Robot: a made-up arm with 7 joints. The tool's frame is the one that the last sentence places. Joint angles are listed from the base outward.
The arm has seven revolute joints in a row. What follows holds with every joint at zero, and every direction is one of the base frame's. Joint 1 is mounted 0.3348 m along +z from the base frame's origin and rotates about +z. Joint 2 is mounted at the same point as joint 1 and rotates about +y. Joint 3 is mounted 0.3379 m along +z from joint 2 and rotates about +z. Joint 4 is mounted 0.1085 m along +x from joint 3 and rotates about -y. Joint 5 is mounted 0.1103 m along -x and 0.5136 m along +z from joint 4 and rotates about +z. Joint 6 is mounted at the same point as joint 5 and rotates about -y. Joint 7 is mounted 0.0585 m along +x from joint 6 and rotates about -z. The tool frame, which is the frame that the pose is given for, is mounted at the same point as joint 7; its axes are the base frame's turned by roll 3.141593, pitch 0 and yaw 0 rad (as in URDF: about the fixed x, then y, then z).
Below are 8 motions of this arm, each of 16 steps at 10 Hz.
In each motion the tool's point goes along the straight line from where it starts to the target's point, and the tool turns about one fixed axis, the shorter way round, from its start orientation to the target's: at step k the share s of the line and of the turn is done. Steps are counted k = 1, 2, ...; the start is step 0. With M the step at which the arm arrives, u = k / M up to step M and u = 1 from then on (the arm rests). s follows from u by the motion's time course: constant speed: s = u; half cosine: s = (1 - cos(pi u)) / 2; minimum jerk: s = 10 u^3 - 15 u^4 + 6 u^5.
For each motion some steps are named. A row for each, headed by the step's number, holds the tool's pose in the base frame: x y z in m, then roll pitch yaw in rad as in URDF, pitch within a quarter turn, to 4 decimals.
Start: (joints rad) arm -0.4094 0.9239 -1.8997 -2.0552 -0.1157 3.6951 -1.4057
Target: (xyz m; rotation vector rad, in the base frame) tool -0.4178 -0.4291 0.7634 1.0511 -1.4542 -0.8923
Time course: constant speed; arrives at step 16
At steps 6, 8, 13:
6: -0.2506 -0.5148 0.6869 1.2934 0.3456 -1.0601
8: -0.2841 -0.4977 0.7022 1.3502 0.1941 -1.1482
13: -0.3677 -0.4548 0.7405 1.5488 -0.1556 -1.4053

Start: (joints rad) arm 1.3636 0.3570 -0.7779 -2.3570 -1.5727 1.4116 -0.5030
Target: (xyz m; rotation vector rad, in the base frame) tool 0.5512 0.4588 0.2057 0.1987 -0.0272 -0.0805
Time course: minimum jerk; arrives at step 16
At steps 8, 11, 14, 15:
8: 0.5218 0.3779 0.2033 0.3223 0.5819 -0.3954
11: 0.5406 0.4297 0.2048 0.2640 0.1928 -0.1990
14: 0.5503 0.4562 0.2056 0.2063 -0.0005 -0.0936
15: 0.5511 0.4584 0.2057 0.2005 -0.0165 -0.0842

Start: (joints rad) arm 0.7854 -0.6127 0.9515 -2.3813 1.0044 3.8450 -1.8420
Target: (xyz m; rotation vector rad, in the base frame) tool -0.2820 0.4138 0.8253 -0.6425 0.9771 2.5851
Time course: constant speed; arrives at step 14
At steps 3, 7, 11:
3: -0.1624 0.4453 0.6488 1.1575 -0.0452 2.8314
7: -0.2059 0.4339 0.7130 0.9800 0.1546 2.9231
11: -0.2494 0.4224 0.7772 0.8125 0.3671 2.9811

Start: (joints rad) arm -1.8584 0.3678 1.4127 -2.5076 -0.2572 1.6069 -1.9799
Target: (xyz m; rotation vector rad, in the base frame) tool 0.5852 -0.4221 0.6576 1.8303 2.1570 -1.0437
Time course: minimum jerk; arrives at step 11
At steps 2, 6, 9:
2: 0.4971 -0.2162 0.2701 -2.3721 -0.4788 1.6454
6: 0.5469 -0.3326 0.4891 -2.5485 0.0867 1.8071
9: 0.5811 -0.4124 0.6394 -2.6276 0.4850 1.8693

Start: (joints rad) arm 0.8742 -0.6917 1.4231 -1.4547 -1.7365 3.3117 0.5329
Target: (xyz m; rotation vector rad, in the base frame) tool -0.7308 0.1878 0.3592 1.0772 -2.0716 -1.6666
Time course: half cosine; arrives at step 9
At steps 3, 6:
3: -0.6679 0.1671 0.6427 1.6065 0.3110 -2.2464
6: -0.7098 0.1809 0.4537 1.7918 0.2576 -2.3162

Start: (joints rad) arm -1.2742 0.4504 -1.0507 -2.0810 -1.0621 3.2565 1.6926
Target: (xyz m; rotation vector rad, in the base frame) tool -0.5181 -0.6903 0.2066 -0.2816 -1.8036 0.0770
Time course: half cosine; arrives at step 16
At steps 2, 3, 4, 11, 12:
2: -0.3755 -0.5458 0.3658 -2.8810 -0.8846 -2.8327
3: -0.3823 -0.5527 0.3581 -2.8816 -0.9045 -2.8674
4: -0.3915 -0.5620 0.3478 -2.8806 -0.9313 -2.9155
11: -0.4852 -0.6569 0.2434 -2.6789 -1.1827 2.7075
12: -0.4964 -0.6683 0.2308 -2.6174 -1.2062 2.5927

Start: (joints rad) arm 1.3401 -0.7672 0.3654 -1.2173 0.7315 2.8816 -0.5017
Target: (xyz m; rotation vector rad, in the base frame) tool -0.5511 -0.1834 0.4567 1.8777 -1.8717 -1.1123
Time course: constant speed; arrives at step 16
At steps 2, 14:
2: -0.2228 -0.0588 1.0893 0.6631 -0.6626 -1.6574
14: -0.5042 -0.1656 0.5471 2.1124 0.2070 -1.8080

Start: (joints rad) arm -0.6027 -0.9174 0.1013 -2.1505 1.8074 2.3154 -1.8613
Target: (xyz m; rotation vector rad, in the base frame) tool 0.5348 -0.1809 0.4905 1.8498 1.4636 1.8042
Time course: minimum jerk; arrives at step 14
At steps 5, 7, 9, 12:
5: 0.3225 -0.1526 0.8041 1.2084 -0.9943 2.3052
7: 0.3939 -0.1622 0.6986 1.4934 -0.9289 2.1071
9: 0.4654 -0.1717 0.5930 1.7287 -0.8366 1.9612
12: 0.5282 -0.1800 0.5002 1.9002 -0.7407 1.8711

